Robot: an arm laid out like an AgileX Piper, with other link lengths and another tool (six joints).
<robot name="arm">
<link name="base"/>
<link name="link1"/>
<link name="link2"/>
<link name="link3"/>
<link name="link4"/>
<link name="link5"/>
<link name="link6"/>
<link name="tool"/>
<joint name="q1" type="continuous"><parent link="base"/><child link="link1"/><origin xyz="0 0 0.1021" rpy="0 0 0"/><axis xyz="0 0 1"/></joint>
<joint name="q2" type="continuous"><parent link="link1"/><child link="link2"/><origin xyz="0 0 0" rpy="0 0 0"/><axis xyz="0 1 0"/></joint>
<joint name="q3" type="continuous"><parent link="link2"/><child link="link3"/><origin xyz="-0.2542 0 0.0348" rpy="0 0 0"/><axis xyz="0 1 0"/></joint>
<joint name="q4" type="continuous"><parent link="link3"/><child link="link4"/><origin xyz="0.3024 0 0.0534" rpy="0 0 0"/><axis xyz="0.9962 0 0.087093"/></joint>
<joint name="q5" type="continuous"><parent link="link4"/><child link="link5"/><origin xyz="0 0 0" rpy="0 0 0"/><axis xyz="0 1 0"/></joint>
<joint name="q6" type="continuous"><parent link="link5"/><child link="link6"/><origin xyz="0.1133 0 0.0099" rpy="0 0 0"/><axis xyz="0.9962 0 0.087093"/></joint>
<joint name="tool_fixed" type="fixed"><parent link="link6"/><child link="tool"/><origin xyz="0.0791 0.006 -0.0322" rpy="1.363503 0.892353 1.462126"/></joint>
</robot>
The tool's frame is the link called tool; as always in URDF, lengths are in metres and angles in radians. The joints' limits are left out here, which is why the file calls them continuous.
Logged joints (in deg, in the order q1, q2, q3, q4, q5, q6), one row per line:
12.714 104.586 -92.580 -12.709 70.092 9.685
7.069 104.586 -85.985 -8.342 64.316 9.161
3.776 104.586 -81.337 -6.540 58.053 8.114
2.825 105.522 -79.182 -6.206 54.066 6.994
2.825 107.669 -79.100 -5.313 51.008 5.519
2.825 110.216 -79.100 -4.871 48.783 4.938
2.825 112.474 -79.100 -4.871 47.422 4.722
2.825 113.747 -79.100 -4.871 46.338 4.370
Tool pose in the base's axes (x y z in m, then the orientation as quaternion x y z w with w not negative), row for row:
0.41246 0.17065 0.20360 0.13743 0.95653 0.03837 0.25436
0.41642 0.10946 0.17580 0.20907 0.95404 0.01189 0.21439
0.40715 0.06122 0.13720 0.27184 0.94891 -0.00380 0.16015
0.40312 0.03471 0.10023 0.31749 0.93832 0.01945 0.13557
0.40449 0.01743 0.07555 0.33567 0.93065 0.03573 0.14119
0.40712 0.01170 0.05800 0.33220 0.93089 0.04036 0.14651
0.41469 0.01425 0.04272 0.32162 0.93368 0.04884 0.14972
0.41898 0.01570 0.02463 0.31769 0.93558 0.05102 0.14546
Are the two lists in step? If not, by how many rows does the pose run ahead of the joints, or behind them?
The pose runs 2 rows behind the joints: the pose in row i belongs to the joints in row i - 2.
